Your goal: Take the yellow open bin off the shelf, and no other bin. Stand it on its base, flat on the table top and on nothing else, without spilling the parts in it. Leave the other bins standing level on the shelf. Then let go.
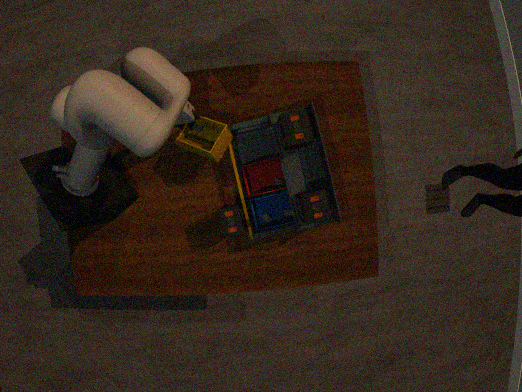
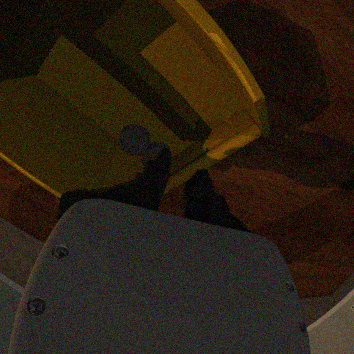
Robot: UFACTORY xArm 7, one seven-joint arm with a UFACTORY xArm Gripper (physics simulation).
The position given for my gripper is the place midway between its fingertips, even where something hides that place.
Note:
I see my gripper point(image 2: 177, 168), a blue bin point(image 1: 273, 205) and a round part point(image 2: 134, 138).
Image 2 does not show the blue bin: it is out of frame.

